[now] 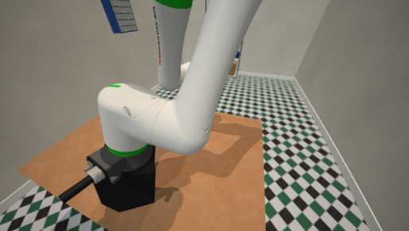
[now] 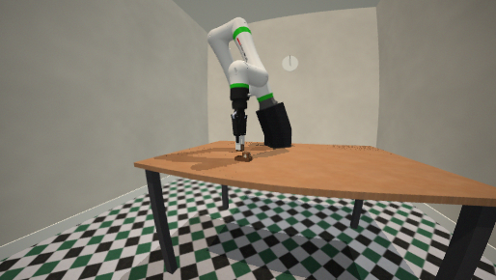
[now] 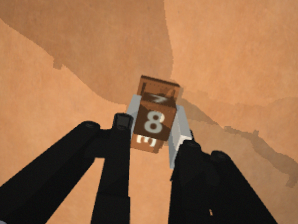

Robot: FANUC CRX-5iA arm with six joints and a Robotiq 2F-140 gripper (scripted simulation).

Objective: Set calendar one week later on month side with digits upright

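The brown cube is 3 cm below my hand. The rest, counted from my hand: brown calendar tray (2 cm to the left, 8 cm below).
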